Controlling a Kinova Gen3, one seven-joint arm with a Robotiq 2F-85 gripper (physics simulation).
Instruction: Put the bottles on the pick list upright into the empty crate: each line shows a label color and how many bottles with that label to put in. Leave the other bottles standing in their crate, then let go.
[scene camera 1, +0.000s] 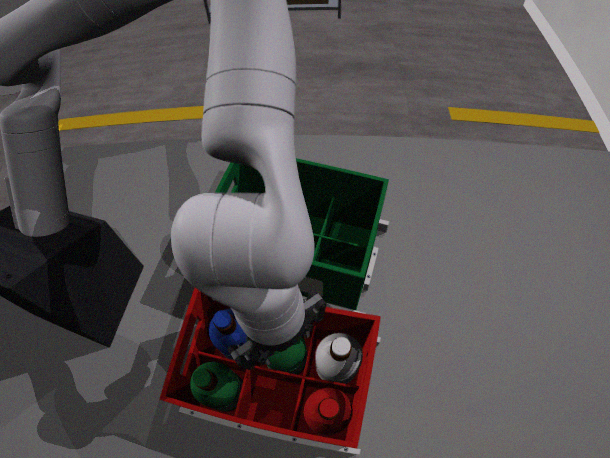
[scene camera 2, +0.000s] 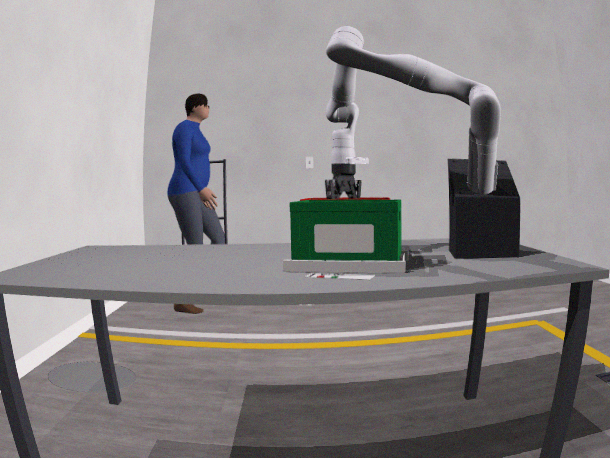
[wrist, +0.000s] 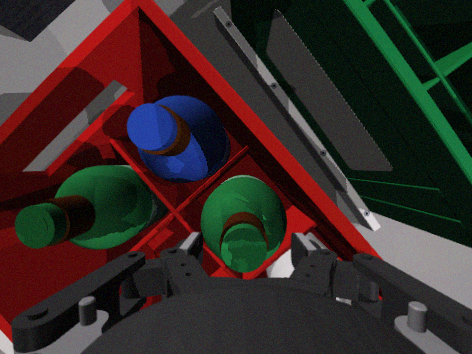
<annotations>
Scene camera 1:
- my gripper: 285, 345
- green bottle: 292, 360
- blue bottle: 224, 330
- green bottle: 213, 384
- red bottle: 328, 411
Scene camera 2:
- my gripper: 343, 213
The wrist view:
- my gripper: 246, 246
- green bottle: 244, 222
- blue bottle: 180, 139
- green bottle: 99, 207
</annotations>
